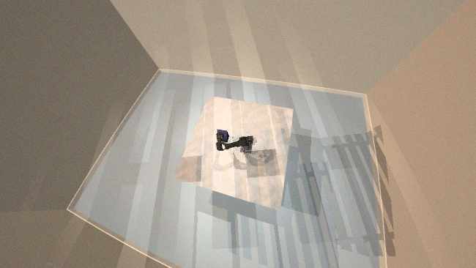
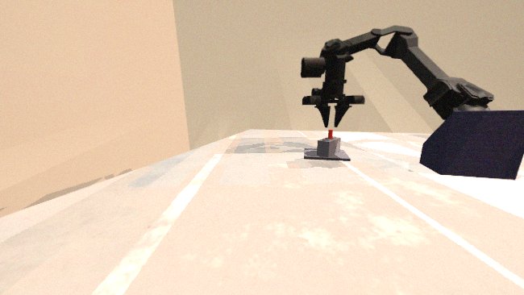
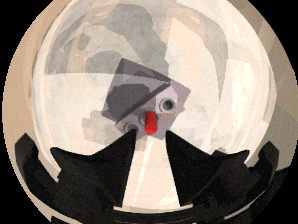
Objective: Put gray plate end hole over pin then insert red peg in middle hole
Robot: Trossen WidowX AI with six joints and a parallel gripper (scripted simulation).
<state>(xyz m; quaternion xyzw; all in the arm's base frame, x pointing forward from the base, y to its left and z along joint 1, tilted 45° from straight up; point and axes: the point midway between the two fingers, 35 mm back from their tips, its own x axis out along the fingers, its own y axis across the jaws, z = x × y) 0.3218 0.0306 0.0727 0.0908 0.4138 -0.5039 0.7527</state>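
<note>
The red peg lies 5 cm below my gripper tip. The rest, counted from my gripper tip: square base: 9 cm below, 1 cm to the left, 1 cm ahead; then gray plate: 5 cm below.
</note>
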